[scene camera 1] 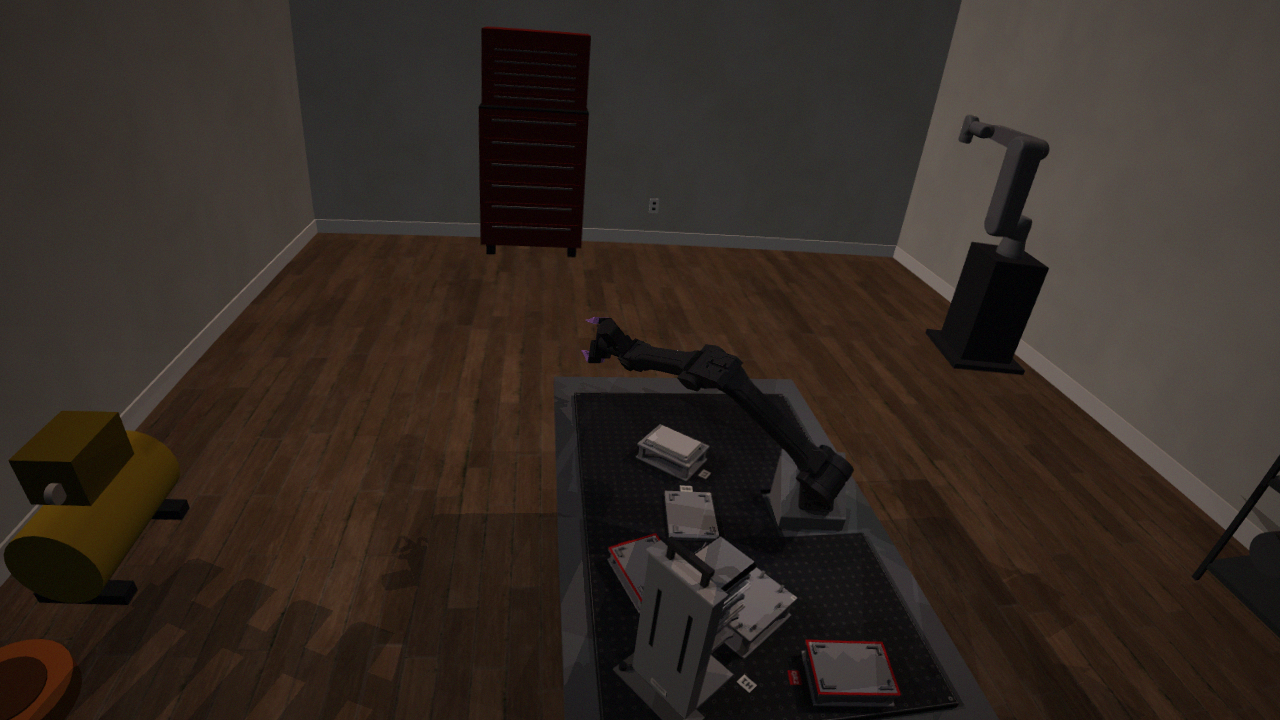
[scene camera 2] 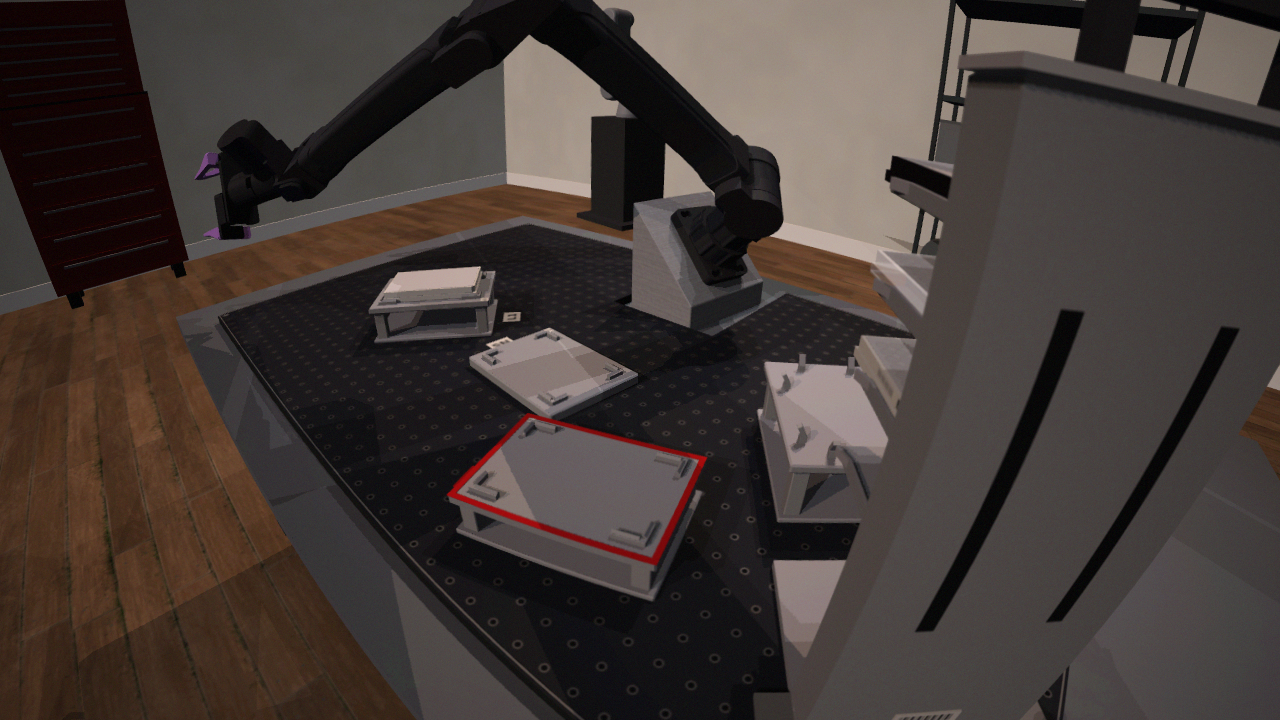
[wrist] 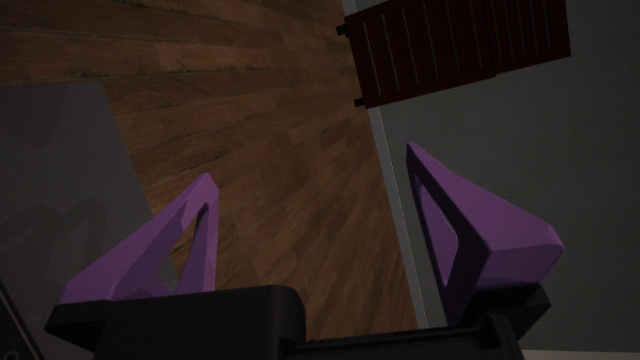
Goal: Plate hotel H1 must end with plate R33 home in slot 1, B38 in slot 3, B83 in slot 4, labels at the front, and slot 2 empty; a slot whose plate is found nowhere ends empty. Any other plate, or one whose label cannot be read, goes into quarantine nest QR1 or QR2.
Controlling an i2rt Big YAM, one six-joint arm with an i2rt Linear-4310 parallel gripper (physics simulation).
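Seen in the pictures: gripper, between the fingertips: [scene camera 1: 584,335] [scene camera 2: 202,207] [wrist: 307,167]; arm's base, origin of its link: [scene camera 1: 815,486] [scene camera 2: 706,246].
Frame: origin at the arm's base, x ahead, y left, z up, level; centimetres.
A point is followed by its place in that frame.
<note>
My gripper [scene camera 1: 588,338] {x 64.3, y -53.3, z 9.1 cm} [scene camera 2: 207,201] {x 64.3, y -53.3, z 9.1 cm} [wrist: 307,167] {x 64.3, y -53.3, z 9.1 cm} is open and empty, high beyond the far end of the table, away from all plates. Plate hotel H1 [scene camera 1: 677,626] {x 38.6, y 55.2, z 13.5 cm} [scene camera 2: 1029,402] {x 42.3, y 51.5, z 15.0 cm} stands at the near end, its solid side towards both scene cameras. Edges of several plates stick out of its open side, among them a pale one [scene camera 2: 886,365] {x 33.8, y 43.2, z 9.9 cm}; slot numbers and labels cannot be read. A white plate [scene camera 1: 674,442] {x 35.6, y -16.2, z -1.8 cm} [scene camera 2: 434,283] {x 36.3, y -15.3, z -1.8 cm} lies on a raised stand at the far end. Two red-bordered quarantine nests, one [scene camera 1: 852,667] {x 1.8, y 49.0, z -4.2 cm} at the near right and one [scene camera 1: 631,557] {x 45.8, y 24.3, z -4.2 cm} [scene camera 2: 581,483] {x 42.2, y 26.8, z -4.2 cm} beside the hotel, show no plate.
A low white nest [scene camera 1: 691,514] {x 31.2, y 5.9, z -7.0 cm} [scene camera 2: 554,368] {x 31.3, y 6.5, z -7.0 cm} lies mid-table. A raised nest with upright pegs [scene camera 1: 760,601] {x 18.8, y 35.6, z -2.2 cm} [scene camera 2: 823,402] {x 21.1, y 33.8, z -2.2 cm} stands close to the hotel's open side. The arm's base block [scene camera 1: 792,501] {x 6.0, y 2.9, z -2.9 cm} [scene camera 2: 671,259] {x 7.9, y 0.7, z -0.4 cm} stands at the right edge. The hotel has a top handle [scene camera 1: 690,564] {x 38.3, y 54.3, z 27.5 cm}.
</note>
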